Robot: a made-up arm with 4 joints. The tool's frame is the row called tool.
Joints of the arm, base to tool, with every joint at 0 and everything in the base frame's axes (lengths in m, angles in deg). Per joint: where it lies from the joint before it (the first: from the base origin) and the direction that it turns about. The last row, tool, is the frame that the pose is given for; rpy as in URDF.
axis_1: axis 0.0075 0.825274 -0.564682 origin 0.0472 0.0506 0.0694
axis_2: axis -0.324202 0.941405 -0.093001 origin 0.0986 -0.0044 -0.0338
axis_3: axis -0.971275 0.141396 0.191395 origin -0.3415 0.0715 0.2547
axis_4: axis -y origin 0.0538 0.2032 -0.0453
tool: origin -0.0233 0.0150 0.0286 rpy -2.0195 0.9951 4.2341
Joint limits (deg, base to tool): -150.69..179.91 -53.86..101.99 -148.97..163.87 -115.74..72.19
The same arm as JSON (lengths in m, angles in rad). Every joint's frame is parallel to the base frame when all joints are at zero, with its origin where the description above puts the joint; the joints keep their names.
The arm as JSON. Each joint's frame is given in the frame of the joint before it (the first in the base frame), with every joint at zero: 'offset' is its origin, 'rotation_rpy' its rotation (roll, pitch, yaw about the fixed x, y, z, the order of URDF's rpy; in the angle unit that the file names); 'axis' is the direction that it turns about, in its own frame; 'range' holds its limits. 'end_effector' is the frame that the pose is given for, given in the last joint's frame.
{"length_unit": "m", "angle_unit": "rad", "chain": [
  {"id": "axis_1", "offset": [0.0472, 0.0506, 0.0694], "rotation_rpy": [0.0, 0.0, 0.0], "axis": [0.0075, 0.825274, -0.564682], "range": [-2.63, 3.14]},
  {"id": "axis_2", "offset": [0.0986, -0.0044, -0.0338], "rotation_rpy": [0.0, 0.0, 0.0], "axis": [-0.324202, 0.941405, -0.093001], "range": [-0.94, 1.7801]},
  {"id": "axis_3", "offset": [-0.3415, 0.0715, 0.2547], "rotation_rpy": [0.0, 0.0, 0.0], "axis": [-0.971275, 0.141396, 0.191395], "range": [-2.6, 2.8601]},
  {"id": "axis_4", "offset": [0.0538, 0.2032, -0.0453], "rotation_rpy": [0.0, 0.0, 0.0], "axis": "-y", "range": [-2.02, 1.26]}
], "end_effector": {"offset": [-0.0233, 0.015, 0.0286], "rotation_rpy": [-0.0352, 0.0174, 0.0739]}}

